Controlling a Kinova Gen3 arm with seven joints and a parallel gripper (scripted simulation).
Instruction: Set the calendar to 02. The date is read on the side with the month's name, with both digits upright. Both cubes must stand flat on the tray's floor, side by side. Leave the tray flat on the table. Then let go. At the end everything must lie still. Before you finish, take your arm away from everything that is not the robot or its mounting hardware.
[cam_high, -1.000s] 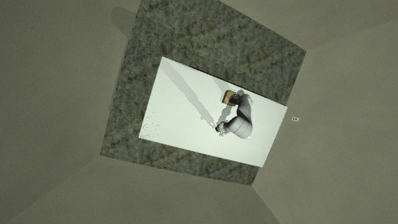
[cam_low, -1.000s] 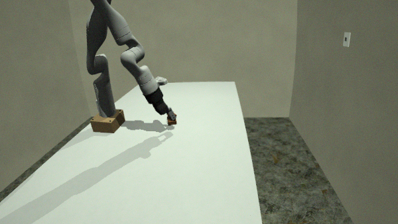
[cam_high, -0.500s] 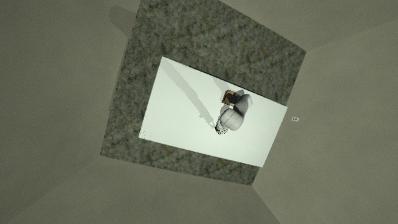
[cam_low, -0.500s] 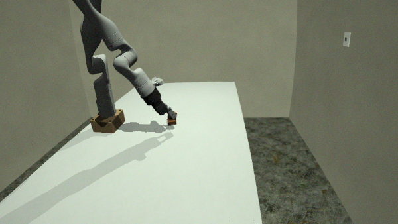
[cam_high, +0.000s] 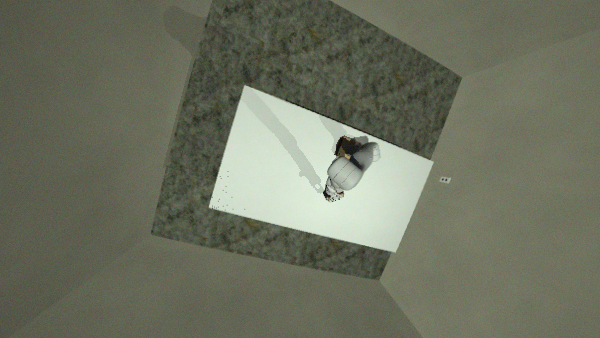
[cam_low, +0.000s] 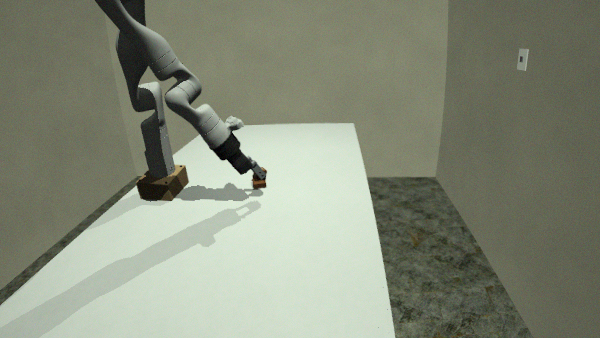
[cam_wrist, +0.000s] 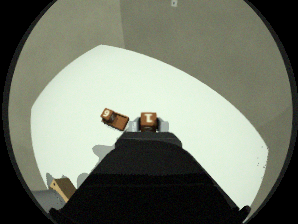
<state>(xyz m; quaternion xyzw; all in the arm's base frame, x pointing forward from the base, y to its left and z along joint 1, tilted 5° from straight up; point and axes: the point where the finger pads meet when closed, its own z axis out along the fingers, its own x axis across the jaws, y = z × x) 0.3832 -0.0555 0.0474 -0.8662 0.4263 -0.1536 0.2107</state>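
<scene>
The brown tray lies 11 cm to the left of my hand, 9 cm below it and 3 cm behind it. From my hand the other things lie so: brown calendar cube (1 cm below).
</scene>
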